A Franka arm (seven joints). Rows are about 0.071 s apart.
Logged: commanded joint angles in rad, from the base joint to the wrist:
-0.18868 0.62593 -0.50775 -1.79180 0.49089 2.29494 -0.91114
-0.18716 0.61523 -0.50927 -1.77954 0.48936 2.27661 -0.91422
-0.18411 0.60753 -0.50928 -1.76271 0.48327 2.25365 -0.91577
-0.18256 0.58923 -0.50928 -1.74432 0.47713 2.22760 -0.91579
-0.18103 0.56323 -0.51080 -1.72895 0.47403 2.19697 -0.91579
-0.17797 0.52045 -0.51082 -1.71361 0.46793 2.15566 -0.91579
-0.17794 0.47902 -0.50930 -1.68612 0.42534 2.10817 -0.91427
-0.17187 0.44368 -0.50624 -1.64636 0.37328 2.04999 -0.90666
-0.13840 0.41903 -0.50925 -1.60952 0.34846 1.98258 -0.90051
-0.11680 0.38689 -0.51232 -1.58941 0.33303 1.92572 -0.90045
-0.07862 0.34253 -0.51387 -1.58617 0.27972 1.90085 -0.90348
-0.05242 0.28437 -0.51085 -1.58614 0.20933 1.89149 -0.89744
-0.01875 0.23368 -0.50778 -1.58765 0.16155 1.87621 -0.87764
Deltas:
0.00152 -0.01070 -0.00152 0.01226 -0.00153 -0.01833 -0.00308
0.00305 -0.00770 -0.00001 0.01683 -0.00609 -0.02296 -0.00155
0.00155 -0.01830 0.00000 0.01839 -0.00614 -0.02605 -0.00002
0.00153 -0.02600 -0.00152 0.01537 -0.00310 -0.03063 0.00000
0.00306 -0.04278 -0.00002 0.01534 -0.00610 -0.04131 0.00000
0.00003 -0.04143 0.00152 0.02749 -0.04259 -0.04749 0.00152
0.00607 -0.03534 0.00306 0.03976 -0.05206 -0.05818 0.00761
0.03347 -0.02465 -0.00301 0.03684 -0.02482 -0.06741 0.00615
0.02160 -0.03214 -0.00307 0.02011 -0.01543 -0.05686 0.00006
0.03818 -0.04436 -0.00155 0.00324 -0.05331 -0.02487 -0.00303
0.02620 -0.05816 0.00302 0.00003 -0.07039 -0.00936 0.00604
0.03367 -0.05069 0.00307 -0.00151 -0.04778 -0.01528 0.01980

